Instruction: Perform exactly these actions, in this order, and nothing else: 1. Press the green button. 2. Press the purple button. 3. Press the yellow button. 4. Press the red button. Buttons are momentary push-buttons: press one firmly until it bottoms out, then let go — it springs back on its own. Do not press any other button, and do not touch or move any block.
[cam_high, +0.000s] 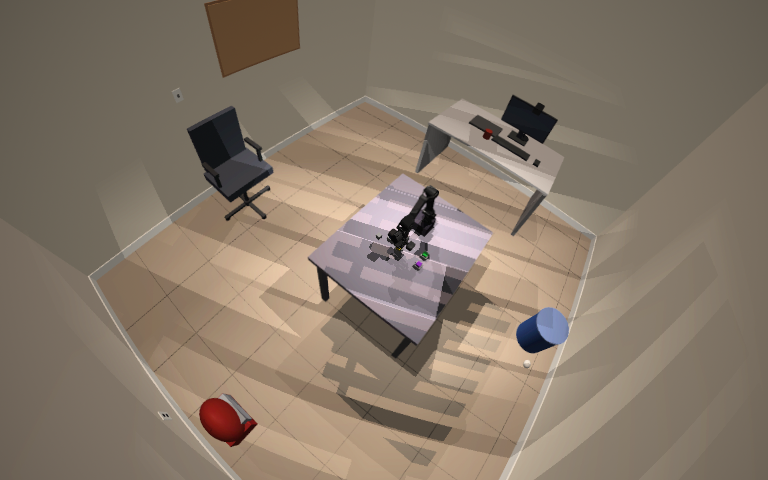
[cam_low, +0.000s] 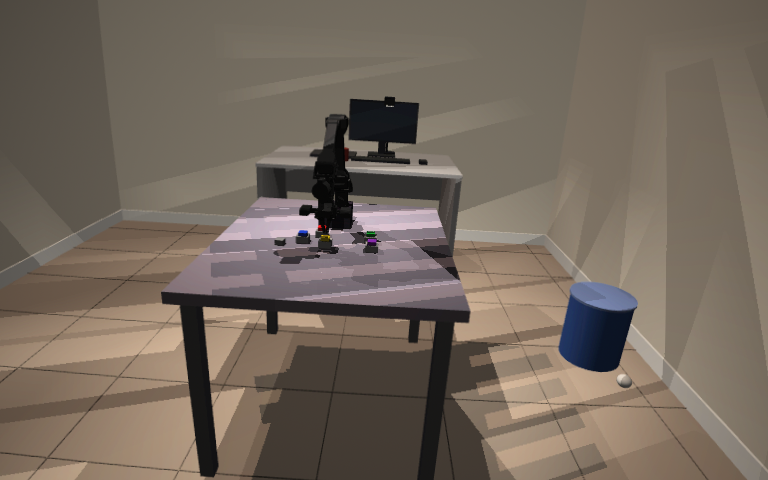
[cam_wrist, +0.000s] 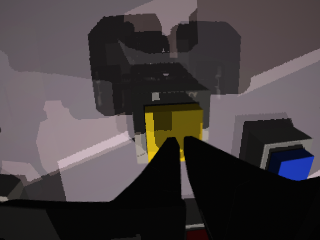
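Now: gripper tip 20 mm above the yellow button. From my gripper tip the other things lie so: small dark block: 170 mm to the right, 40 mm below, 10 mm behind; red button: 120 mm behind, 20 mm to the right, 20 mm below; blue button: 90 mm to the right, 50 mm behind, 20 mm below.
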